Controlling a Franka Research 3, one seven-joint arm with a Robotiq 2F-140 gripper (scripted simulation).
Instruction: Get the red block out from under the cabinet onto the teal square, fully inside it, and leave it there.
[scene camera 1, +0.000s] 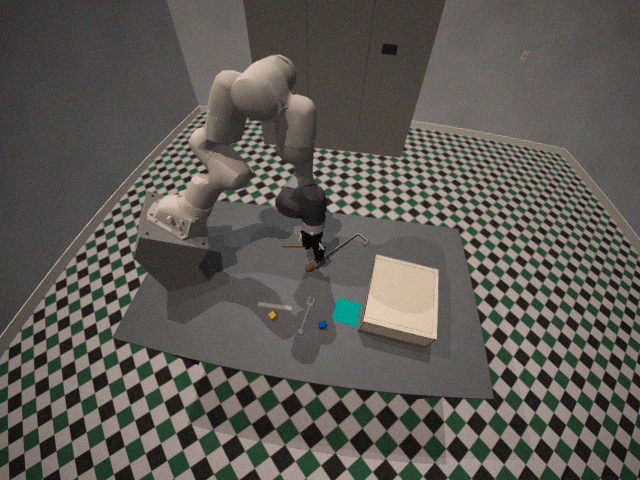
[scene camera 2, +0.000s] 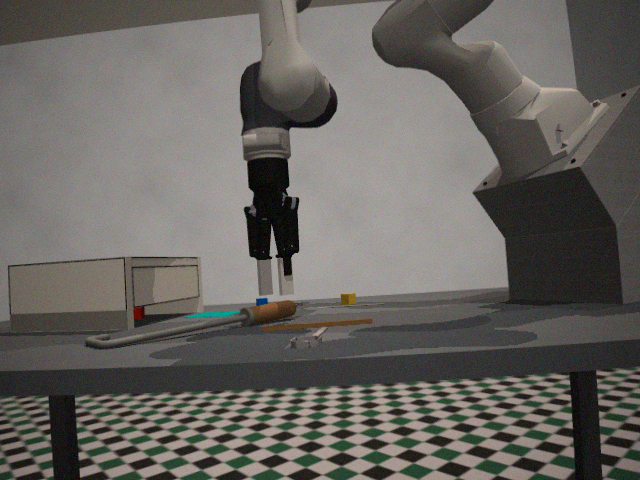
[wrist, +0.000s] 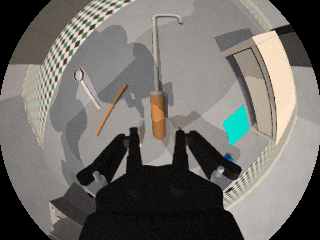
Labels:
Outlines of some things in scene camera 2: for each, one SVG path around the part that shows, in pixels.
My gripper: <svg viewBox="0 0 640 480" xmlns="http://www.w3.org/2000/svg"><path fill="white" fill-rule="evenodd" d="M253 159L247 162L249 189L254 192L253 204L249 207L245 206L244 212L247 219L249 255L257 260L259 296L273 294L271 260L269 260L272 259L272 256L270 256L271 226L273 227L278 252L275 257L278 263L280 295L294 294L291 257L299 252L299 198L288 196L286 191L289 187L287 159L278 157Z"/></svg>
A long metal hook tool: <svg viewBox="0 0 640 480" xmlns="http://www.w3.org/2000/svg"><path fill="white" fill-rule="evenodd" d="M296 305L291 300L242 308L240 315L119 339L109 340L109 334L91 336L85 340L85 344L100 349L107 349L241 322L242 325L247 327L291 317L296 312Z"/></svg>

